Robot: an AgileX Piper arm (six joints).
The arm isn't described. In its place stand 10 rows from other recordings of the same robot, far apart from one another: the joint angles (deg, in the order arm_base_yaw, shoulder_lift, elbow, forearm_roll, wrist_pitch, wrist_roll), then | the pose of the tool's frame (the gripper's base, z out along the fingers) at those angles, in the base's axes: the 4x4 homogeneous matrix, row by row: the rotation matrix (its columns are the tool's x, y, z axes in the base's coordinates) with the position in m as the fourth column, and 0 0 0 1 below.
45.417 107.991 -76.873 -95.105 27.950 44.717 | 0.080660 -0.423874 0.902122 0.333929; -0.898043 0.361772 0.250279 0.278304; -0.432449 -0.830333 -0.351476 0.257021; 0 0 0 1
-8.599 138.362 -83.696 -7.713 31.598 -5.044 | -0.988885 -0.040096 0.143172 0.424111; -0.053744 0.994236 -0.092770 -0.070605; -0.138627 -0.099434 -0.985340 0.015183; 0 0 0 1
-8.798 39.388 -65.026 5.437 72.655 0.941 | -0.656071 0.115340 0.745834 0.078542; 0.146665 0.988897 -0.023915 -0.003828; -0.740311 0.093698 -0.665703 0.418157; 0 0 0 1
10.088 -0.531 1.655 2.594 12.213 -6.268 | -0.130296 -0.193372 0.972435 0.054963; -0.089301 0.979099 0.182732 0.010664; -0.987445 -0.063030 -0.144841 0.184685; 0 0 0 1
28.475 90.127 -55.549 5.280 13.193 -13.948 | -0.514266 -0.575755 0.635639 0.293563; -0.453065 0.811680 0.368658 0.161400; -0.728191 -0.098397 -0.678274 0.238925; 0 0 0 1
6.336 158.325 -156.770 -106.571 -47.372 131.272 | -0.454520 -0.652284 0.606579 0.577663; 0.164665 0.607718 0.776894 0.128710; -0.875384 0.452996 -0.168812 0.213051; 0 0 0 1
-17.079 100.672 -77.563 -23.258 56.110 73.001 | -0.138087 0.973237 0.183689 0.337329; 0.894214 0.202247 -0.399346 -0.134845; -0.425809 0.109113 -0.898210 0.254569; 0 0 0 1
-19.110 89.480 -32.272 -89.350 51.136 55.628 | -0.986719 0.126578 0.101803 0.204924; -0.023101 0.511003 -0.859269 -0.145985; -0.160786 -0.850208 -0.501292 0.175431; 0 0 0 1
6.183 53.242 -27.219 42.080 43.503 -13.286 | -0.896139 -0.048112 0.441158 0.143421; 0.207206 0.833724 0.511830 0.057765; -0.392429 0.550082 -0.737163 0.235830; 0 0 0 1
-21.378 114.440 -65.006 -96.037 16.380 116.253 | -0.408172 0.724817 0.555010 0.373098; 0.511700 0.685127 -0.518424 -0.173456; -0.756015 0.072392 -0.650539 0.145060; 0 0 0 1
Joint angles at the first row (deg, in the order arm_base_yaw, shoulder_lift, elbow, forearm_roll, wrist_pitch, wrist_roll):
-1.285, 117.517, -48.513, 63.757, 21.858, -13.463
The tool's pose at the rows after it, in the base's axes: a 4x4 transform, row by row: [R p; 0 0 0 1], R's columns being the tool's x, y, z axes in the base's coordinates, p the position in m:
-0.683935 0.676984 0.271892 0.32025; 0.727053 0.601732 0.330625 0.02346; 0.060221 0.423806 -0.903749 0.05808; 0 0 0 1
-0.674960 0.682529 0.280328 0.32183; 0.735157 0.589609 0.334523 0.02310; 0.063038 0.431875 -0.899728 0.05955; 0 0 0 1
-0.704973 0.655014 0.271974 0.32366; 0.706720 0.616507 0.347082 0.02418; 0.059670 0.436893 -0.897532 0.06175; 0 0 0 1
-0.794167 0.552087 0.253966 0.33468; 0.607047 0.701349 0.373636 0.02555; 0.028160 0.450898 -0.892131 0.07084; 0 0 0 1
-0.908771 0.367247 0.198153 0.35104; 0.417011 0.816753 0.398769 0.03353; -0.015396 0.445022 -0.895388 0.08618; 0 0 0 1
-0.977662 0.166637 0.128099 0.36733; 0.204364 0.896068 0.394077 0.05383; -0.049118 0.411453 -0.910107 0.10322; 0 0 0 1
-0.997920 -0.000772 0.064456 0.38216; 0.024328 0.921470 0.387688 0.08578; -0.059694 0.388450 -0.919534 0.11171; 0 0 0 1
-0.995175 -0.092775 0.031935 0.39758; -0.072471 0.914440 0.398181 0.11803; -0.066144 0.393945 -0.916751 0.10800; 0 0 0 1
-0.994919 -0.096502 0.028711 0.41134; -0.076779 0.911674 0.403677 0.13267; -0.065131 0.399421 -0.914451 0.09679; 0 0 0 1
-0.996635 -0.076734 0.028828 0.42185; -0.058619 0.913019 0.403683 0.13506; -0.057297 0.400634 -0.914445 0.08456; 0 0 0 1
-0.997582 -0.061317 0.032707 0.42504; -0.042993 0.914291 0.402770 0.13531; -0.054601 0.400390 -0.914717 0.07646; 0 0 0 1
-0.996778 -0.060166 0.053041 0.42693; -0.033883 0.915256 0.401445 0.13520; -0.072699 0.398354 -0.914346 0.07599; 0 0 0 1
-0.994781 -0.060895 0.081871 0.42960; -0.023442 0.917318 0.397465 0.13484; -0.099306 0.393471 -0.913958 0.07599; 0 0 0 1
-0.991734 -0.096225 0.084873 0.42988; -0.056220 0.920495 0.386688 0.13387; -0.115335 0.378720 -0.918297 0.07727; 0 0 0 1
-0.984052 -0.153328 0.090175 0.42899; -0.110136 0.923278 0.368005 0.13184; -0.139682 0.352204 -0.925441 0.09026; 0 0 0 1
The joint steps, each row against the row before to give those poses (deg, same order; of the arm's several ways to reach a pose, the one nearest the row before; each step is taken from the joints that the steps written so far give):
0.000, 0.051, -0.318, 0.445, 0.099, 0.072
-0.134, -0.112, -0.230, 0.725, 0.183, 0.017
0.000, -0.070, -0.702, -1.751, 1.211, -0.332
-0.135, -0.001, -3.488, -6.322, 3.670, -0.789
1.079, 0.251, -6.191, -10.384, 6.501, -0.232
3.367, 0.690, -7.245, -9.664, 6.730, 0.951
4.752, 2.485, -7.431, -5.171, 5.493, 0.256
4.065, 4.319, -7.126, -0.835, 2.742, 0.115
1.500, 4.164, -5.044, 0.069, 0.379, 1.463
-0.009, 3.277, -3.282, -0.001, 0.002, 1.131
-0.043, 1.438, -0.752, 0.274, -0.797, 0.399
0.000, 0.066, 0.000, 0.141, -1.222, -0.060
-0.001, 0.012, -0.016, 0.004, -1.664, -0.065
0.001, -0.194, -0.055, -1.031, -0.035, -1.276
-0.001, -1.807, 0.002, -2.410, 1.172, -1.107

